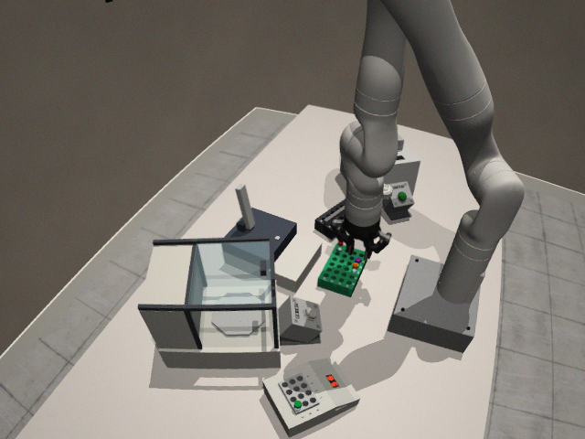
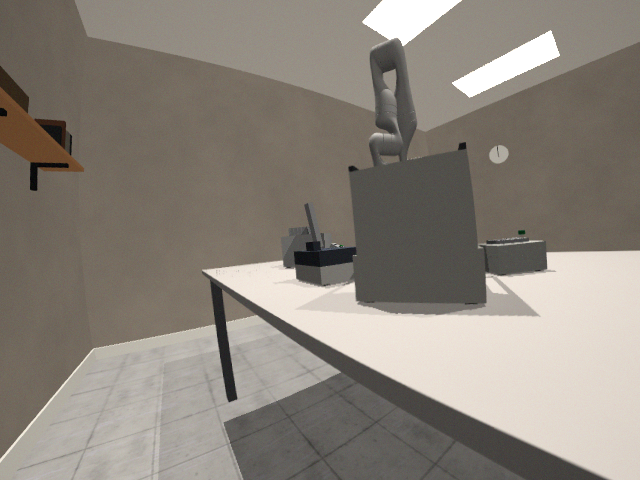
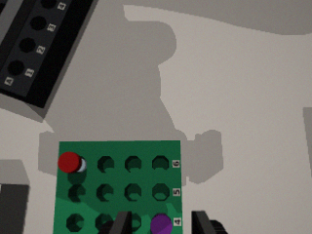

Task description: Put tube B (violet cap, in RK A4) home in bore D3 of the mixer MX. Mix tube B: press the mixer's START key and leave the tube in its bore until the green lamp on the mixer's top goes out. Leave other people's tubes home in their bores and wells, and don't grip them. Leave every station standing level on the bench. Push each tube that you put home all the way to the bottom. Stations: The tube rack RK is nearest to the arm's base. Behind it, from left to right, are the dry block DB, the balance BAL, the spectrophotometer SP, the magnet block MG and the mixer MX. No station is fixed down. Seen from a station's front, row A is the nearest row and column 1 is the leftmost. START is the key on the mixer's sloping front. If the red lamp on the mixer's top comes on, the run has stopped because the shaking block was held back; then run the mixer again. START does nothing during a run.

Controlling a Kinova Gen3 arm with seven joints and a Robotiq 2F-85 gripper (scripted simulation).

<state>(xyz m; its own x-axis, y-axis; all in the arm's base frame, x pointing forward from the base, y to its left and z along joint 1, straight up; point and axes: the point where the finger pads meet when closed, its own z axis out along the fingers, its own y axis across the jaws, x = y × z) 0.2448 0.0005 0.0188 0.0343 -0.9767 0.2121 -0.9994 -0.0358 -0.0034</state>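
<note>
My gripper is now 2 cm to the right of the orange-capped tube and 6 cm above it. The rest, counted from my hand: red-capped tube 6 cm ahead, 4 cm to the right, 6 cm below; green rack RK 3 cm ahead, 1 cm to the left, 7 cm below; black magnet block 11 cm ahead, 16 cm to the right, 7 cm below.
</note>
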